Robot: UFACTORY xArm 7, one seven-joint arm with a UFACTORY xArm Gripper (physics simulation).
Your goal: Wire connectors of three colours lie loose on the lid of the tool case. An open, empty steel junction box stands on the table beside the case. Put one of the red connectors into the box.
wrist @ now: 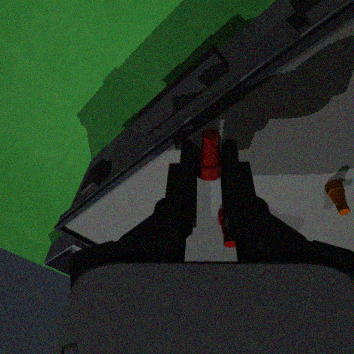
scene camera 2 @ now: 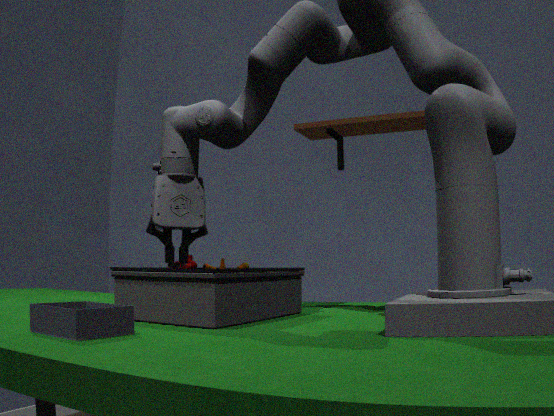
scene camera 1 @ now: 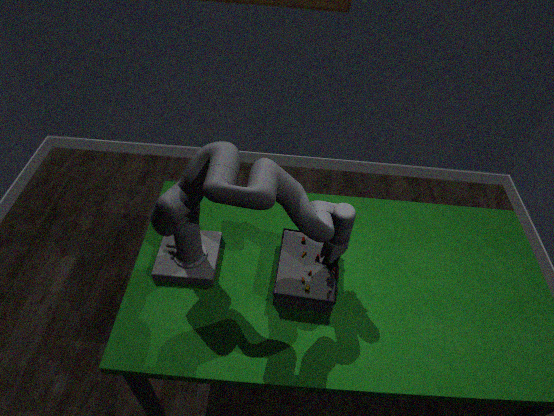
Labels:
same spot on tool case: (wrist: 273, 86) = (scene camera 1: 333, 279)

